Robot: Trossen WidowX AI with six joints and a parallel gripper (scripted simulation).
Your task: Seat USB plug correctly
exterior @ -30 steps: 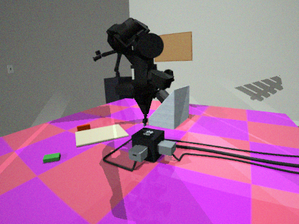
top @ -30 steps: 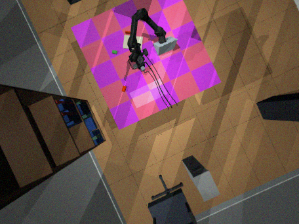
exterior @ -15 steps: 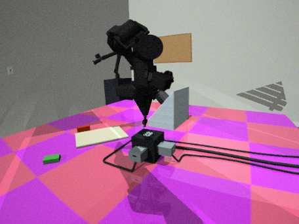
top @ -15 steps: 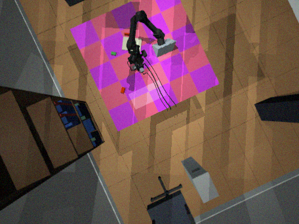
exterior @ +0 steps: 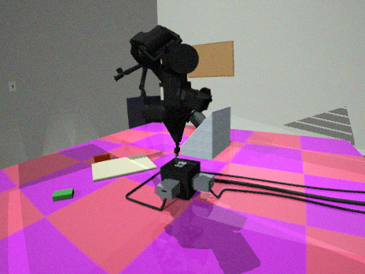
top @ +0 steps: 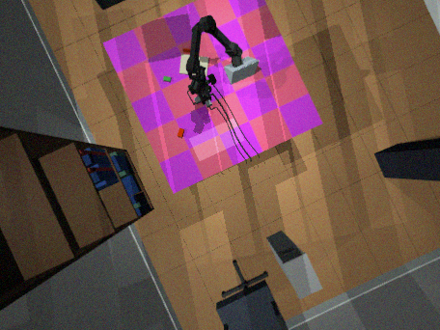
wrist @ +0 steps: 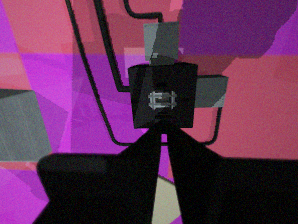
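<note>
My gripper tip is 20 mm above the USB plug. The rest, counted from my gripper tip: green block: 220 mm ahead, 250 mm to the right, 130 mm below; then white flat pad: 20 mm behind, 270 mm to the right, 130 mm below.
</note>
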